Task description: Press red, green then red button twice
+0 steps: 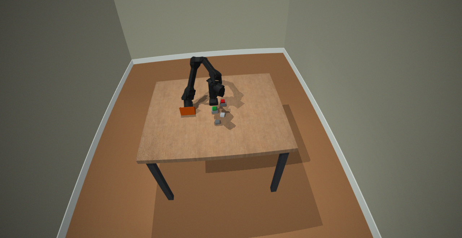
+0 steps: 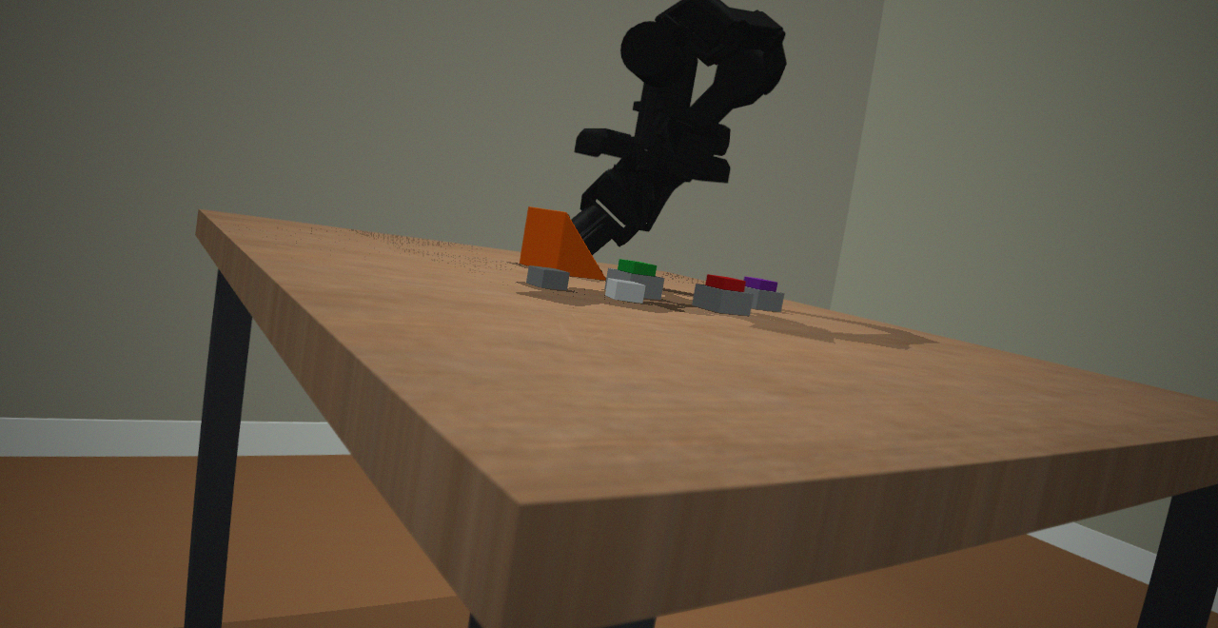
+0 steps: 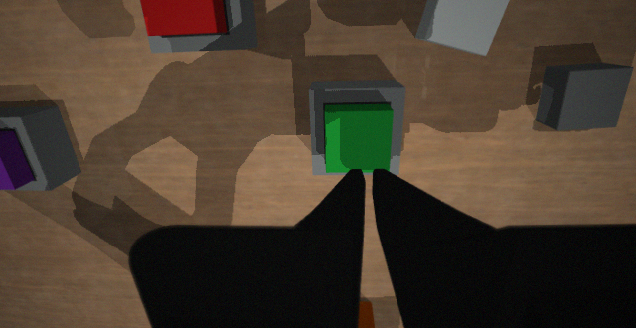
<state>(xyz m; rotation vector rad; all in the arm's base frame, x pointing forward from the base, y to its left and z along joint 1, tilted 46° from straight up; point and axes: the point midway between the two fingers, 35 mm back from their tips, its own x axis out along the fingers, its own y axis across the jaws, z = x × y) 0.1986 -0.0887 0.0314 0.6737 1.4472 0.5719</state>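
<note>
The green button lies 4 cm below my gripper tip. Also, from my gripper tip: red button 7 cm to the left, 7 cm ahead, 4 cm below; light grey block 7 cm below, 6 cm ahead, 5 cm to the right; dark grey block 12 cm to the right, 7 cm below, 1 cm ahead.
</note>
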